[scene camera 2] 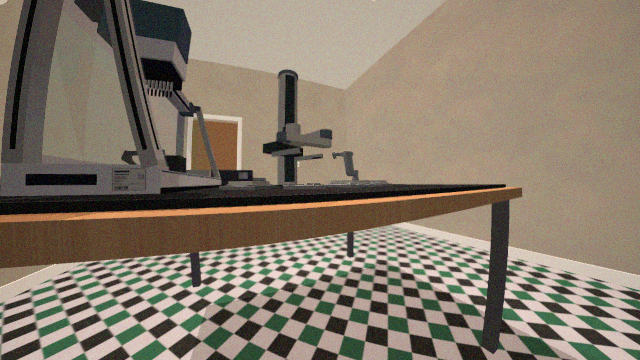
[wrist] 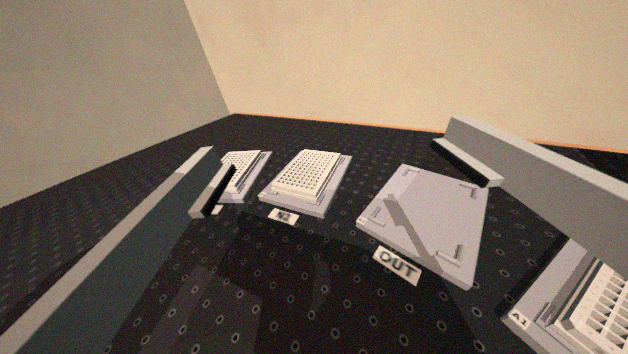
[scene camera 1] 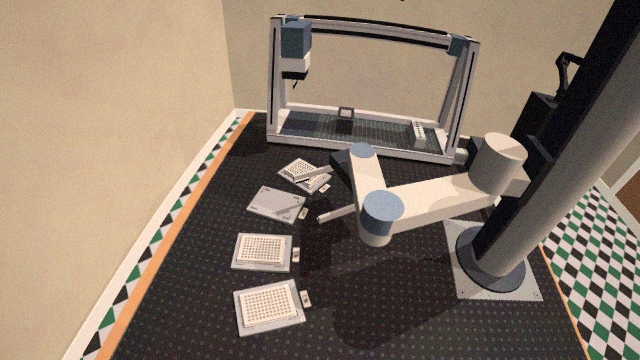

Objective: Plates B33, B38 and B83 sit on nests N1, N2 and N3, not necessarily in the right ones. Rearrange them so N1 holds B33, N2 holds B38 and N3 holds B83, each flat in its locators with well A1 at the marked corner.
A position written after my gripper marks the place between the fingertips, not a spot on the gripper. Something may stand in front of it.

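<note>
My gripper is visible at (wrist: 329,144). A nest N1 is visible at (scene camera 1: 283,323) and (wrist: 254,176); a nest N2, at (scene camera 1: 287,251) and (wrist: 289,202).
</note>
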